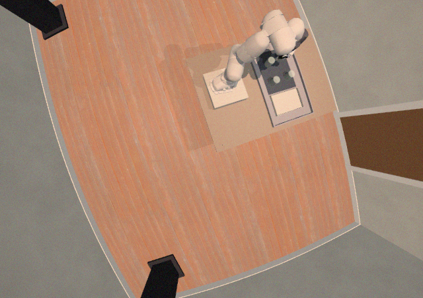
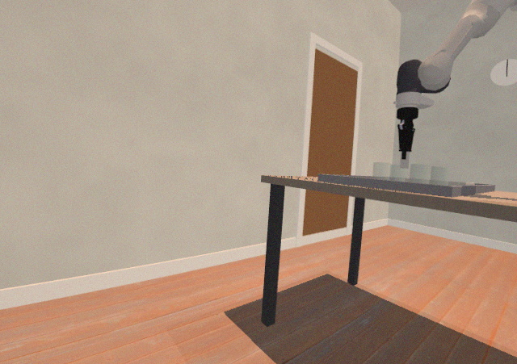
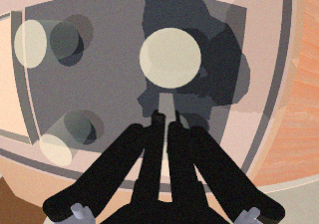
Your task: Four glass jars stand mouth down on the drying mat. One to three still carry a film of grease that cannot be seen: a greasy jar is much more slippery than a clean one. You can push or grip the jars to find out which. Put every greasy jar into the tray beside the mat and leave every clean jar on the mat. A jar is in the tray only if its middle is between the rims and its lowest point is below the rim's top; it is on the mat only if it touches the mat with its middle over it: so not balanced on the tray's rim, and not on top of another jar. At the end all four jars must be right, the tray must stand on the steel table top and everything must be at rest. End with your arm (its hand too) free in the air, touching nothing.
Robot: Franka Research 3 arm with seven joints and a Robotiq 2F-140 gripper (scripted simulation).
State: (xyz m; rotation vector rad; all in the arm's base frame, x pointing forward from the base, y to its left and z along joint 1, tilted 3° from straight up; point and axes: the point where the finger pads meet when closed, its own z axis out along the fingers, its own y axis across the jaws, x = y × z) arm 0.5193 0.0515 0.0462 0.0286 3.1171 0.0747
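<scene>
The grey drying mat lies 110 mm below my hand and 80 mm to the right of it. Also, from my hand: tray 400 mm to the right, 100 mm below, 20 mm behind.
</scene>
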